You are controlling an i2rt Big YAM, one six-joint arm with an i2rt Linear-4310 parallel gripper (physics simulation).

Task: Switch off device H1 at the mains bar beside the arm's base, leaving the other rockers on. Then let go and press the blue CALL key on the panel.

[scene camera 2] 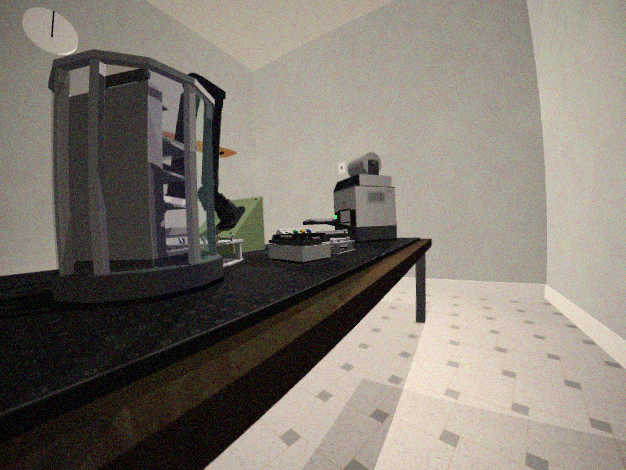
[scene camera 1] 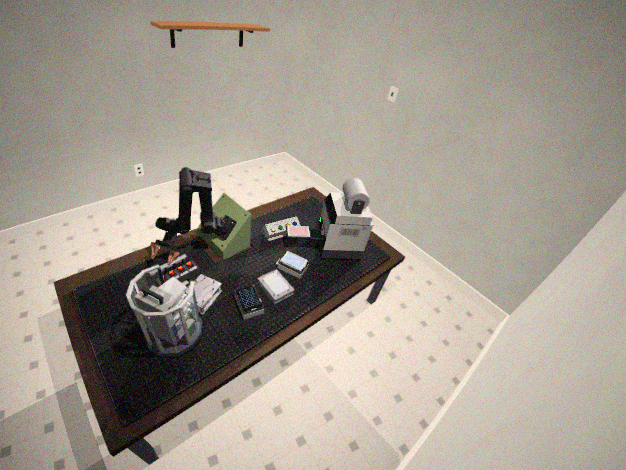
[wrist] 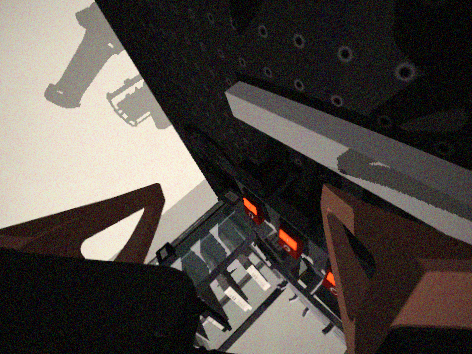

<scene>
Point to a white instrument with roll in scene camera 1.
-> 326, 235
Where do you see a black perforated mat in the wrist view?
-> At 396, 75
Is my gripper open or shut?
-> Open.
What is my gripper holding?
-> Nothing.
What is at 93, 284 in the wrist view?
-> My gripper.
</scene>
